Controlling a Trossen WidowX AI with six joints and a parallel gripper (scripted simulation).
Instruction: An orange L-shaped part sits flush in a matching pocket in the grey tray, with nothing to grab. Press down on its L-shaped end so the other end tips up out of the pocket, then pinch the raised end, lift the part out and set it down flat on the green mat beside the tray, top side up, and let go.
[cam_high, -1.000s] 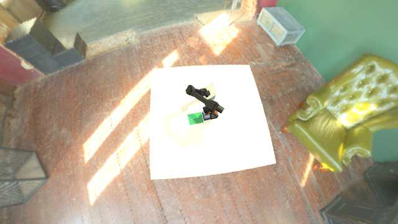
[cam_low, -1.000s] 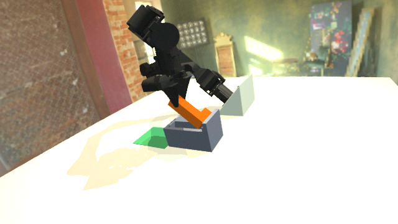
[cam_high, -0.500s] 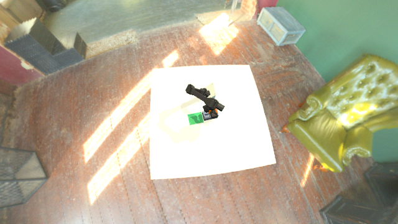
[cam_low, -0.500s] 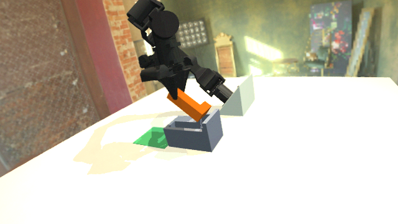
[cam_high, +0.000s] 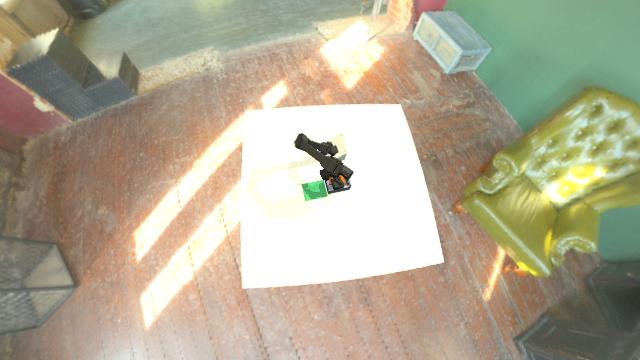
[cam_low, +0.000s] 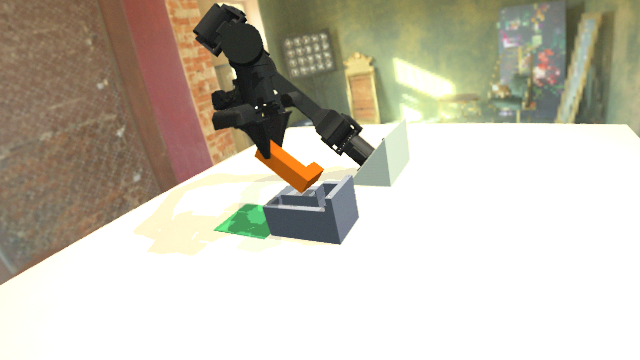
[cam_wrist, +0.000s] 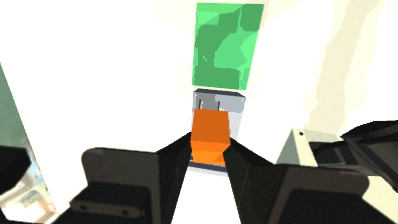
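My gripper tip is now 20 mm past the green mat, 110 mm to the left of it and 170 mm above it. The rest, counted from my gripper tip: orange L-shaped part (10 mm behind, 30 mm to the left, 30 mm below).
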